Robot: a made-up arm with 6 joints.
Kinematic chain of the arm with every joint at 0, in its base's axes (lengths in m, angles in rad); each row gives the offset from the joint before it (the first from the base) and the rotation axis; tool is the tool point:
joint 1: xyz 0 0 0.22 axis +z
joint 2: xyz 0 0.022 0 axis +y
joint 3: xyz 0 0 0.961 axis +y
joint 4: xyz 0 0 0.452 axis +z
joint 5: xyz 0 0 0 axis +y
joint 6: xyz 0 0 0.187 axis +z
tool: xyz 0 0 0
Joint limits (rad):
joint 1: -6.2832..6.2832
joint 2: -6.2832..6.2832
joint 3: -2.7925..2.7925
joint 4: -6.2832..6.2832
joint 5: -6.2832..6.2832
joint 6: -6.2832..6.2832
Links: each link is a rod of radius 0.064 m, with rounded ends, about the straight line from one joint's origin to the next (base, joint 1, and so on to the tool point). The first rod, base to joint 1, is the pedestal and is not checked.
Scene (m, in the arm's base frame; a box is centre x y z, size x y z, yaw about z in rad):
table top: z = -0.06
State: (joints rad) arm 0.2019 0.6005 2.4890 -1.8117 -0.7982 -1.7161
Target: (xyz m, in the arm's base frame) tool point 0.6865 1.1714 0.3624
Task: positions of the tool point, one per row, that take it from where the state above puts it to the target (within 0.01 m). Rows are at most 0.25 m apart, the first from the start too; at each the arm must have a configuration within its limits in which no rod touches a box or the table.
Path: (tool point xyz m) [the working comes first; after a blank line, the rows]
Joints at the target: 0.9483 1.0614 1.0758 -1.5711 -0.5850 -1.7161
Straight joint move there: clear.

1: 0.6356 0.3903 0.3827
2: 0.7317 0.5632 0.3538
3: 0.7761 0.7625 0.3421
4: 0.7616 0.9714 0.3458
5: 0.6865 1.1714 0.3624

